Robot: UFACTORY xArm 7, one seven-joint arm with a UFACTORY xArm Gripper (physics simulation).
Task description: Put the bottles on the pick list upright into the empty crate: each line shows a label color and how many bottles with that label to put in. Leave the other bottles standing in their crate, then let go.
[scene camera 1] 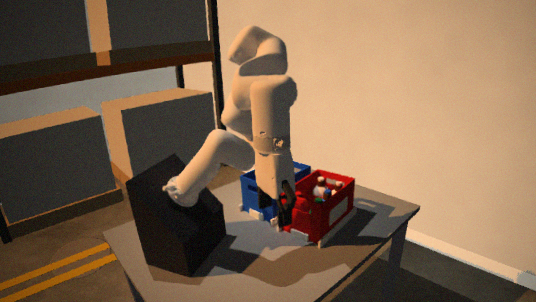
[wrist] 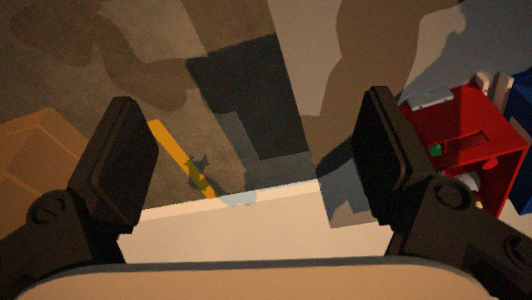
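Where they show: gripper, fingertip midpoint: (scene camera 1: pixel 274 215) (wrist: pixel 252 118); arm's base, origin of the base link: (scene camera 1: pixel 182 192).
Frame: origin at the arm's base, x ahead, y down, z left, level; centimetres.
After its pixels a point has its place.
Note:
The red crate (scene camera 1: pixel 321 225) @[x 27.1, y 15.2, z -42.0 cm] (wrist: pixel 462 107) @[x 28.0, y 18.3, z -28.4 cm] stands on the table and holds several bottles. A white bottle (scene camera 1: pixel 320 189) @[x 47.6, y 11.9, z -31.3 cm] with a dark cap, a blue-topped bottle (scene camera 1: pixel 327 193) @[x 39.1, y 8.2, z -38.5 cm] and something green (scene camera 1: pixel 319 200) @[x 31.7, y 7.7, z -38.7 cm] (wrist: pixel 435 149) @[x 30.1, y 12.5, z -35.9 cm] show inside it. The wrist view also shows a white bottle (wrist: pixel 469 182) @[x 46.9, y 12.6, z -29.6 cm] partly, through the crate's opening. The blue crate (scene camera 1: pixel 248 200) @[x 32.2, y 17.4, z -3.6 cm] (wrist: pixel 521 102) @[x 31.8, y 17.6, z -18.0 cm] stands beside the red one, partly behind the arm; its inside is hidden. My gripper (scene camera 1: pixel 276 212) @[x -13.1, y -12.8, z -49.6 cm] (wrist: pixel 252 118) @[x -13.1, y -12.8, z -49.6 cm] is open and empty, pointing down beside the crates' near ends. Pick list lines and bottle label colors are not readable.
The black arm base block (scene camera 1: pixel 165 225) @[x -14.8, y 3.8, z -7.6 cm] stands on the table (scene camera 1: pixel 175 287) @[x -20.0, y 23.9, z -12.9 cm]. The arm rises high above the crates. The table's right edge borders a drop to the floor. A shelf rack (scene camera 1: pixel 216 65) and large boxes (scene camera 1: pixel 165 135) stand behind at the left.

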